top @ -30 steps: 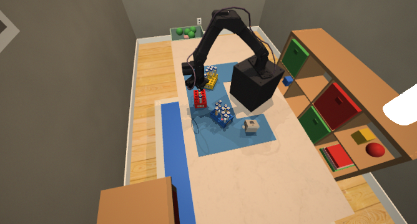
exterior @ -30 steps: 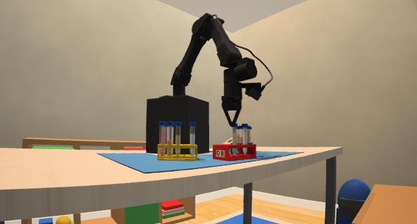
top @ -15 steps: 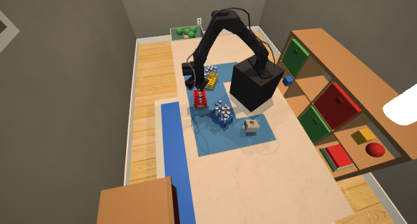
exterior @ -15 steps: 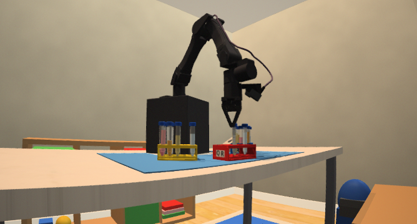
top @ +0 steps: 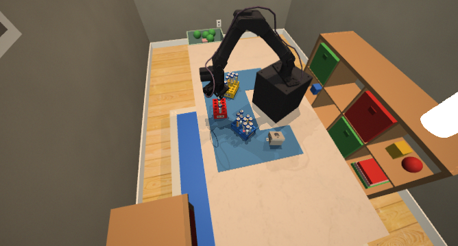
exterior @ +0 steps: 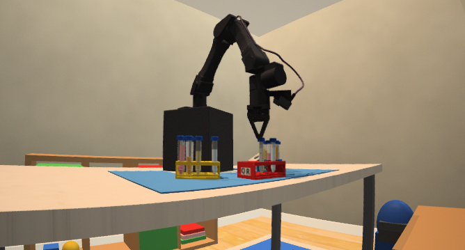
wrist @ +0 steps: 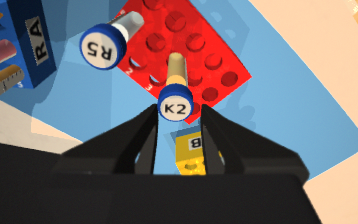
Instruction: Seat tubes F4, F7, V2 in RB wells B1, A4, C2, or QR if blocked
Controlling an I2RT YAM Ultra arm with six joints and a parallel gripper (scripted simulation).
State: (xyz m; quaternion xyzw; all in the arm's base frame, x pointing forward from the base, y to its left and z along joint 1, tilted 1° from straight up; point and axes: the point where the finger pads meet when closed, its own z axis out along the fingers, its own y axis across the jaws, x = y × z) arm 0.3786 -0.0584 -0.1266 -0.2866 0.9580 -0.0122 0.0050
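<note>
Right now my hand is 12 cm to the left of the tube R8, 7 cm past it and 6 cm above it. Also, from my hand: red rack 10 cm below, 1 cm to the left; rack RB 15 cm to the right, 12 cm behind, 10 cm below; tube 6 cm below, 1 cm ahead.
</note>
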